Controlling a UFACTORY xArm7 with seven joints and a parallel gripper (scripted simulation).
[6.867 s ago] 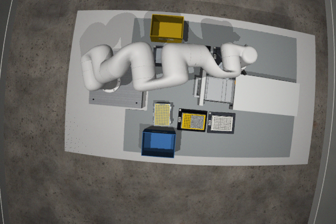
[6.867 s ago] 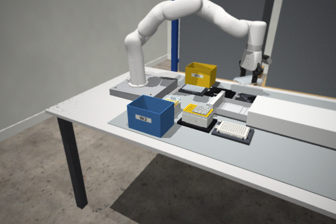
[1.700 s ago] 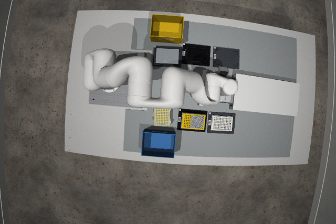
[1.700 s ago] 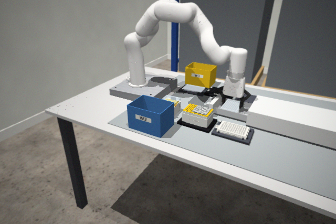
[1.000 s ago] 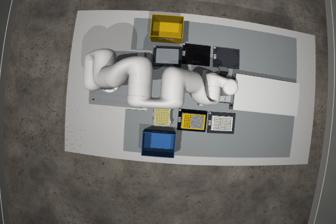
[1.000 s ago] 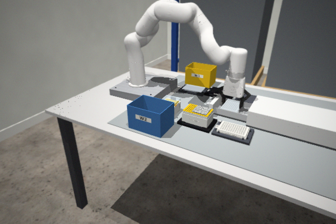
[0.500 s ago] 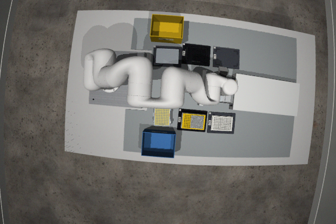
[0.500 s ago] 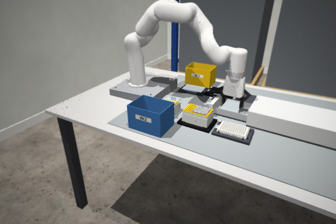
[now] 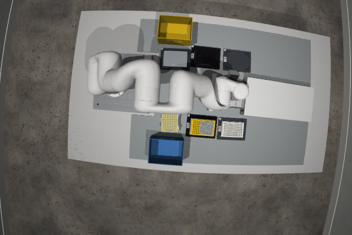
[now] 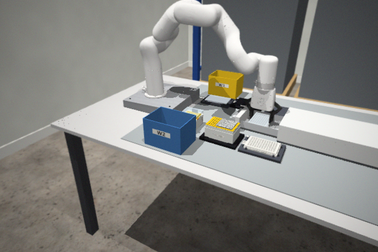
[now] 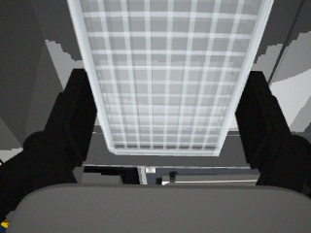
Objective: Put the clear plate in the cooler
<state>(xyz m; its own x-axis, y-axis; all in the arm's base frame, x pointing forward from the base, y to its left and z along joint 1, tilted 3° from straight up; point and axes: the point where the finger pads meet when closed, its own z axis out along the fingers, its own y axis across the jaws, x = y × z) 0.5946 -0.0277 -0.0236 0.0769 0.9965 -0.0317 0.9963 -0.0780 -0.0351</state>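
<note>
The drawer is 3 cm ahead of my hand and 2 cm below it. The rest, counted from my hand: white plate (5 cm ahead, 19 cm to the right, 3 cm below); then clear plate (1 cm below); then cooler CD (17 cm ahead, 1 cm to the right, 1 cm below).
</note>
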